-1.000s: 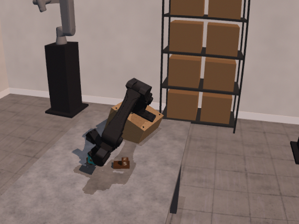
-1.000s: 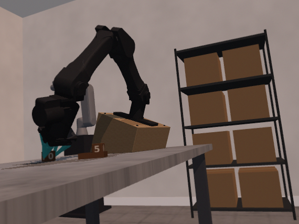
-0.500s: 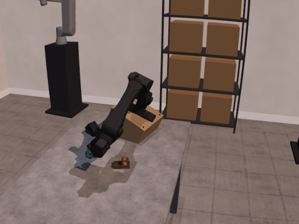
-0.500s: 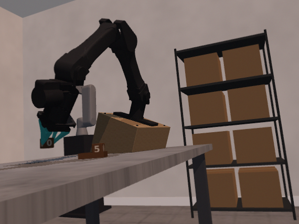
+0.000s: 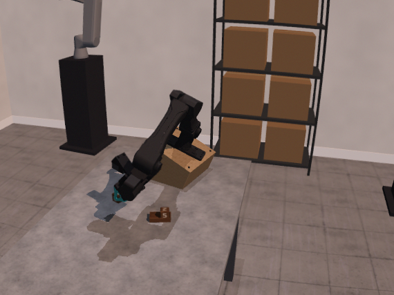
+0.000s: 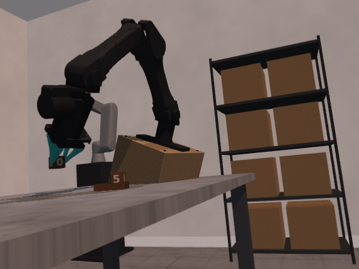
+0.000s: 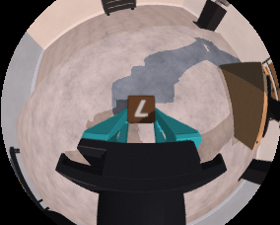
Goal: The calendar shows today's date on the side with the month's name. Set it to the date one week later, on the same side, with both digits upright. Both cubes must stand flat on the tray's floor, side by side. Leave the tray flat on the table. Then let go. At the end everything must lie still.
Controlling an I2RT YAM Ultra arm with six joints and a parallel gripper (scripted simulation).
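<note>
Now: hand 1 cm to the left of the brown cube. From my hand the other things lie so: brown calendar tray: 14 cm to the left, 8 cm below, 4 cm behind.
</note>
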